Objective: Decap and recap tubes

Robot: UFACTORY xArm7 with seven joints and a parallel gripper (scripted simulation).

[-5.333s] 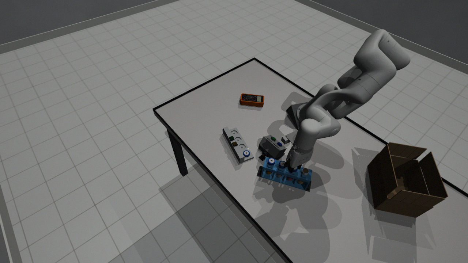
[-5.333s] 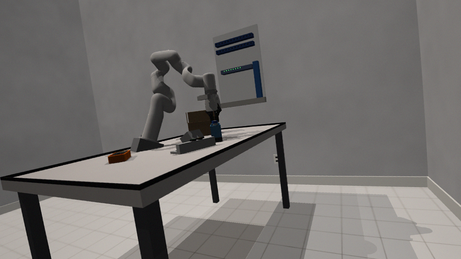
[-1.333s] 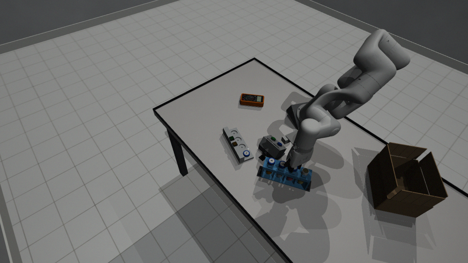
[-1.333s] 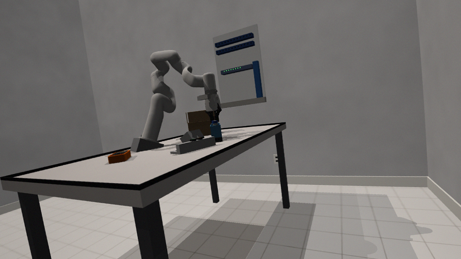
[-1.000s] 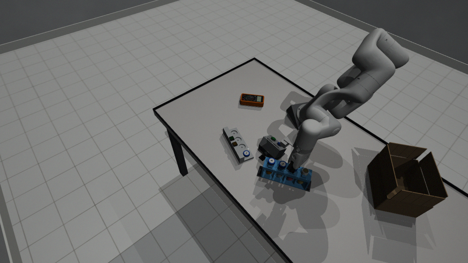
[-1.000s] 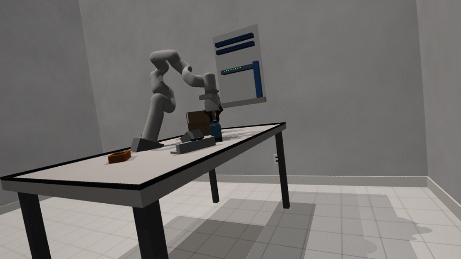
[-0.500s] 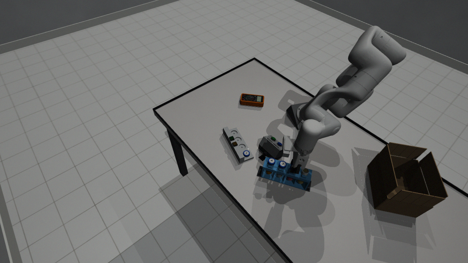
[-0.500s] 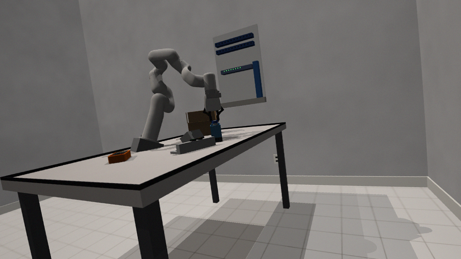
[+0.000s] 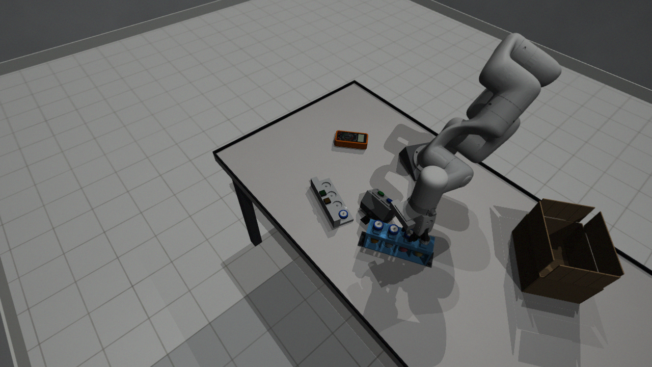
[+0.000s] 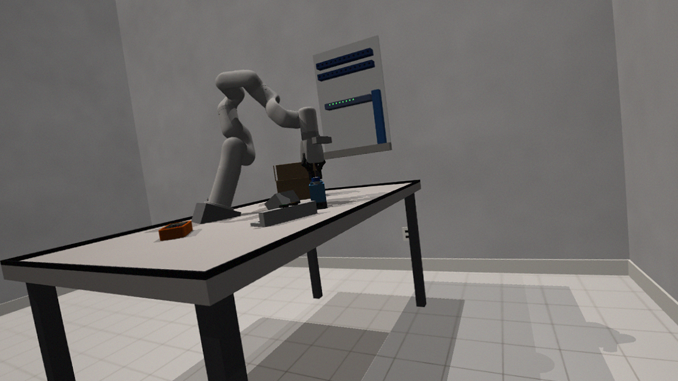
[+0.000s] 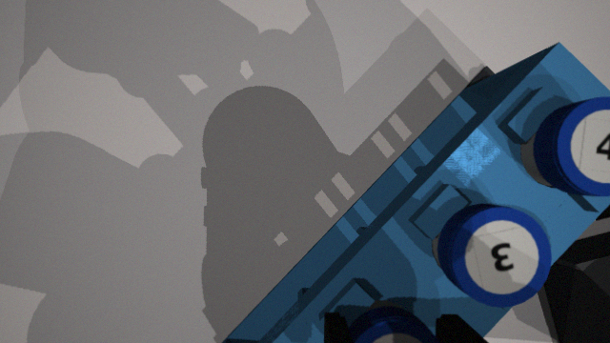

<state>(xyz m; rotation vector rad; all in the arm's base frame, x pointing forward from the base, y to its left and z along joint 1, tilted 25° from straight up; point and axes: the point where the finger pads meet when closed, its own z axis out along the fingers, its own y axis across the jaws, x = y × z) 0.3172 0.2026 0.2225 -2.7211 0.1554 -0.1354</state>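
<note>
My hand is 10 mm above the cap 2. The rest, counted from my hand: cap 3 (30 mm ahead, 40 mm to the right, 20 mm below); then blue key (50 mm behind, 170 mm to the right, 60 mm below); then cap 4 (70 mm ahead, 80 mm to the right, 20 mm below).
</note>
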